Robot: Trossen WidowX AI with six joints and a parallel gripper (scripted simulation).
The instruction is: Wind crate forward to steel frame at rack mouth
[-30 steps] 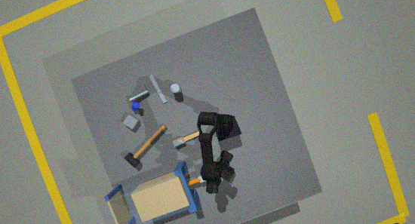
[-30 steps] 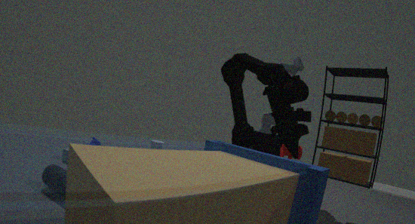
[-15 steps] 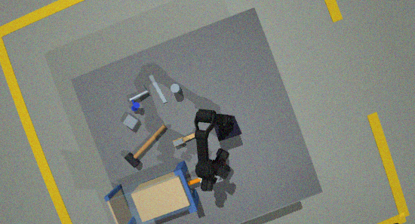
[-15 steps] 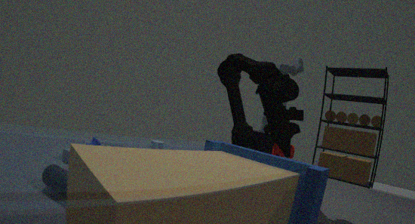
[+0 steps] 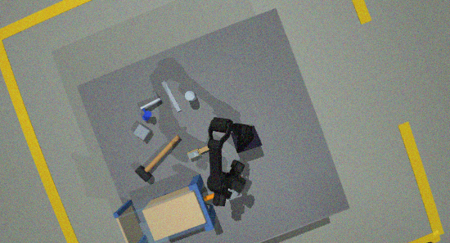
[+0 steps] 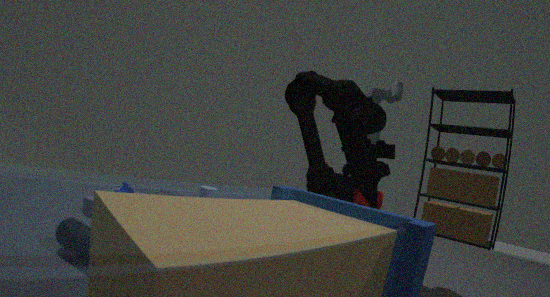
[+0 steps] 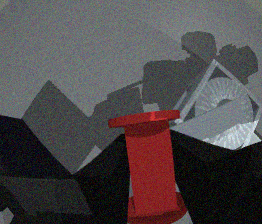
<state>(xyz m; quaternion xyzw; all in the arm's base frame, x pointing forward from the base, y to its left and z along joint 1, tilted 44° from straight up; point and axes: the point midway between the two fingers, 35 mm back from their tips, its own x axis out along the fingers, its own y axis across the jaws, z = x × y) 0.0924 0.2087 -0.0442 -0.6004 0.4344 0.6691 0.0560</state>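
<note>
Right now my gripper tip is 3 cm to the right of the winch handle, 3 cm short of it and 3 cm above it. The rest, counted from my gripper tip: blue steel frame (21 cm ahead, 11 cm to the left, 3 cm below); then red knob (1 cm to the right, 1 cm ahead); then winch (10 cm below, 7 cm to the left, 4 cm ahead).
</note>
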